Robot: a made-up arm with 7 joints. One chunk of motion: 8 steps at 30 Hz.
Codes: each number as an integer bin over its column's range. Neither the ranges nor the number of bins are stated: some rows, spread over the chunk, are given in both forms.
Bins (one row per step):
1: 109 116 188 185 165 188
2: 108 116 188 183 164 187
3: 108 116 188 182 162 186
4: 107 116 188 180 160 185
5: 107 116 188 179 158 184
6: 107 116 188 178 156 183
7: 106 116 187 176 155 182
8: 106 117 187 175 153 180
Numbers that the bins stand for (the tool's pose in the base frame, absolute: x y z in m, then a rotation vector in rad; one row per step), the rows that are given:
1: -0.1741 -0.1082 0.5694 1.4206 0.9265 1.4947
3: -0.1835 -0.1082 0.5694 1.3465 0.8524 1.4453
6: -0.1929 -0.1082 0.5694 1.2476 0.7041 1.3712
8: -0.2024 -0.0988 0.5600 1.1735 0.6300 1.2971
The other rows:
2: -0.1835 -0.1082 0.5694 1.3712 0.9018 1.4700
4: -0.1929 -0.1082 0.5694 1.2971 0.8029 1.4206
5: -0.1929 -0.1082 0.5694 1.2724 0.7535 1.3959
7: -0.2024 -0.1082 0.5600 1.1982 0.6794 1.3465

